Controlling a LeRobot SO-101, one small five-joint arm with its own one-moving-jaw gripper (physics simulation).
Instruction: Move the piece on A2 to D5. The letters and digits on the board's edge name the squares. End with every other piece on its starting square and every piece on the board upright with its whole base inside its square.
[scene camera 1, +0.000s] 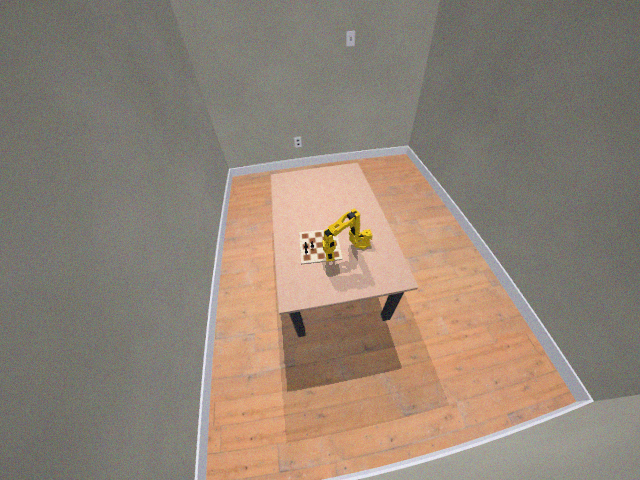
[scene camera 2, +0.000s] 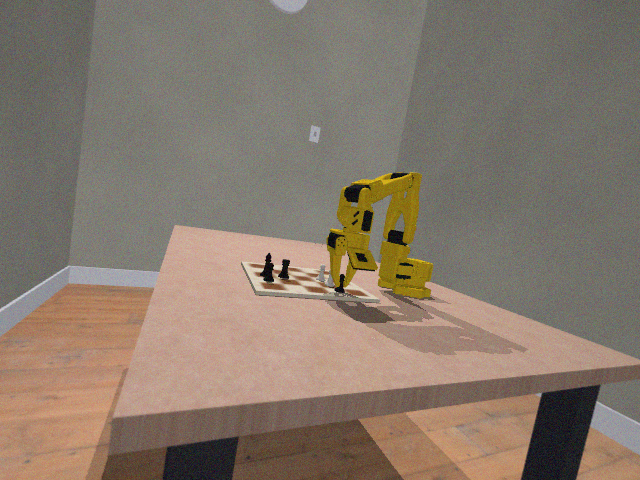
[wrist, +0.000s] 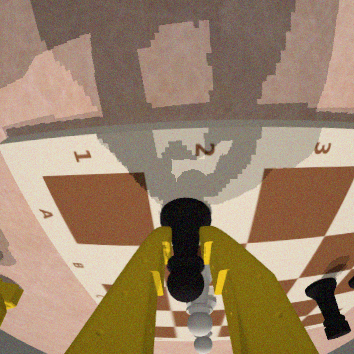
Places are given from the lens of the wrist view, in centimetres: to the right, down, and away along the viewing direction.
board (wrist: 272, 185): 3, 0, 7
black pawn (wrist: 184, 215): 0, 1, 7
